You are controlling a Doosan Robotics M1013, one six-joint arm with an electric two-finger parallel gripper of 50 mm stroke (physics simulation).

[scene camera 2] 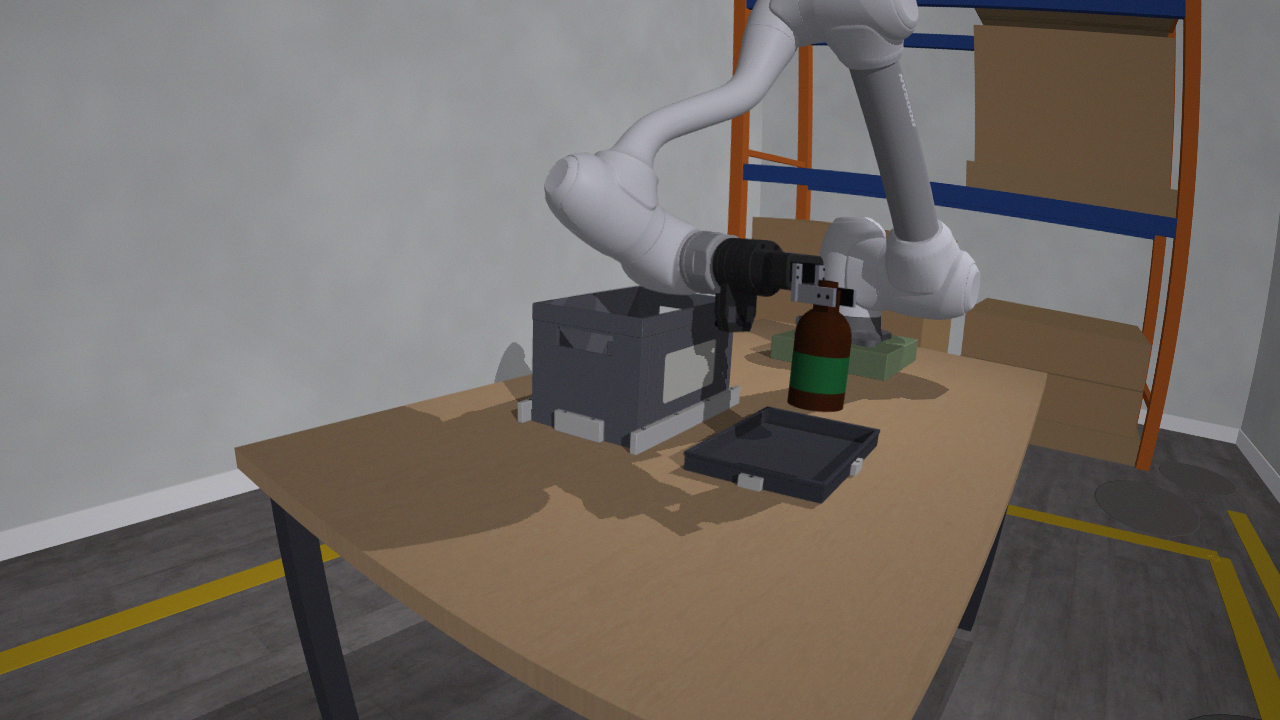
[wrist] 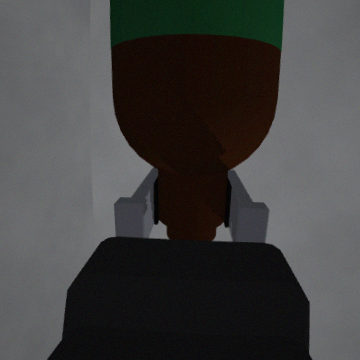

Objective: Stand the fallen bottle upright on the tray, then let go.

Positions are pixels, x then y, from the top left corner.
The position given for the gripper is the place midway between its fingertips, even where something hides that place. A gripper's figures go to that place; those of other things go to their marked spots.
The gripper [wrist: 192, 185]: 0.17 m from the lens. A brown bottle [wrist: 194, 96]: 0.09 m from the lens.
